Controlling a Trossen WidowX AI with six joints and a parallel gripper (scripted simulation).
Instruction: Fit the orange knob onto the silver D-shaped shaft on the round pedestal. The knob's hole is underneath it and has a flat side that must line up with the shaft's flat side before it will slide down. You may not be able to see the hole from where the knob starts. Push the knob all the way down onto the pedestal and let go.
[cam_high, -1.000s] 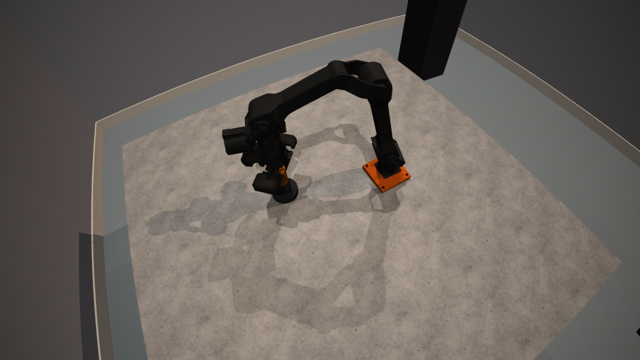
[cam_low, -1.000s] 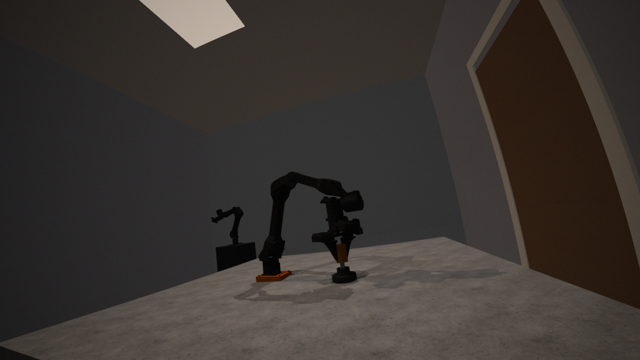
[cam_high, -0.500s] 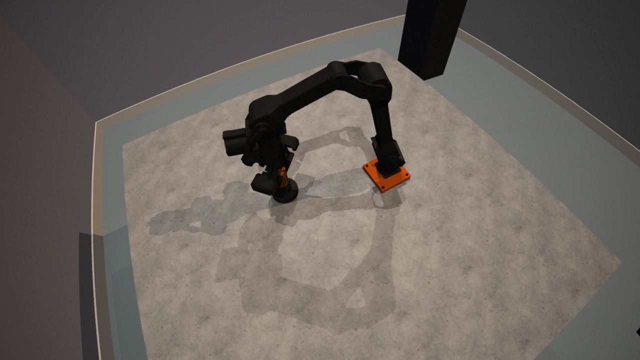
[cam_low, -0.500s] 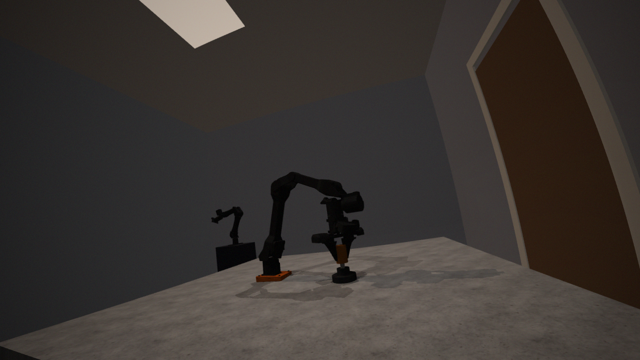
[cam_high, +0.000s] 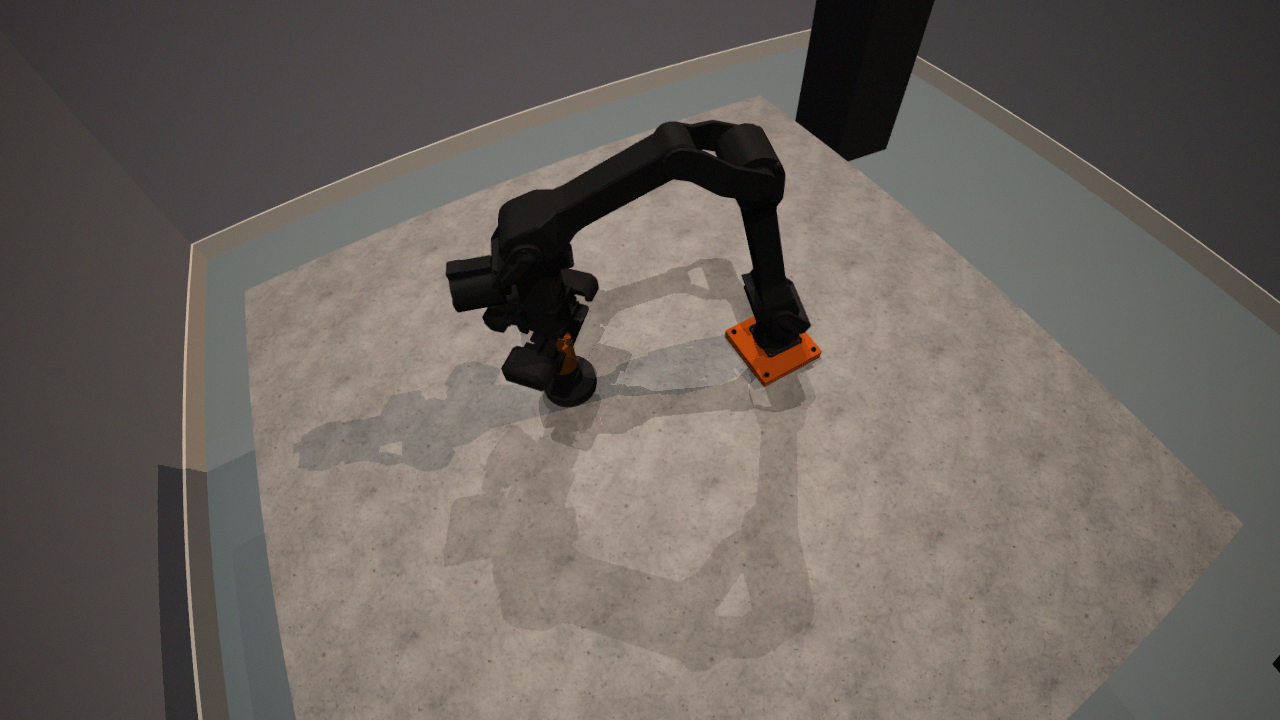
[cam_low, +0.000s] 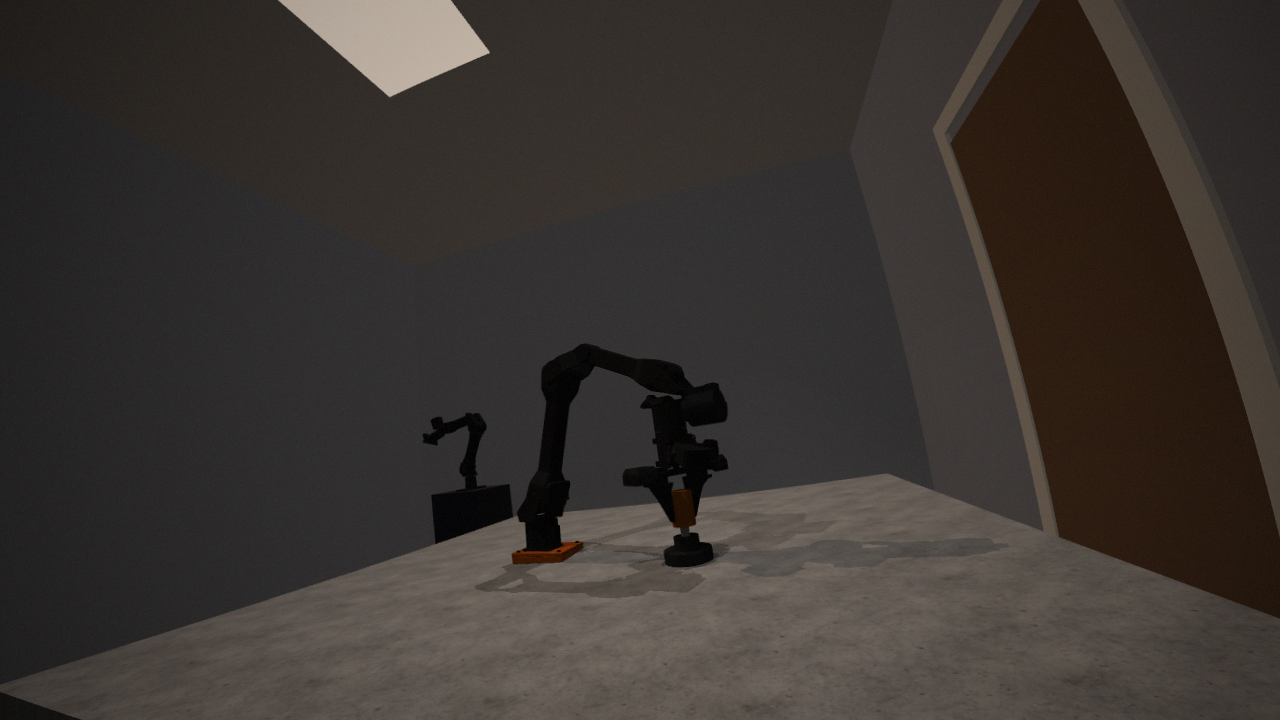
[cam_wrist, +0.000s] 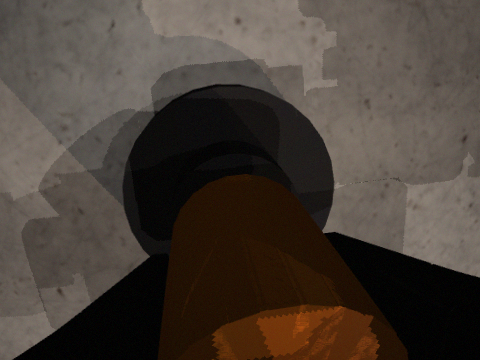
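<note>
My gripper tip is 30 mm below the orange knob. From my gripper tip the other things lie so: round black pedestal (40 mm below).
</note>
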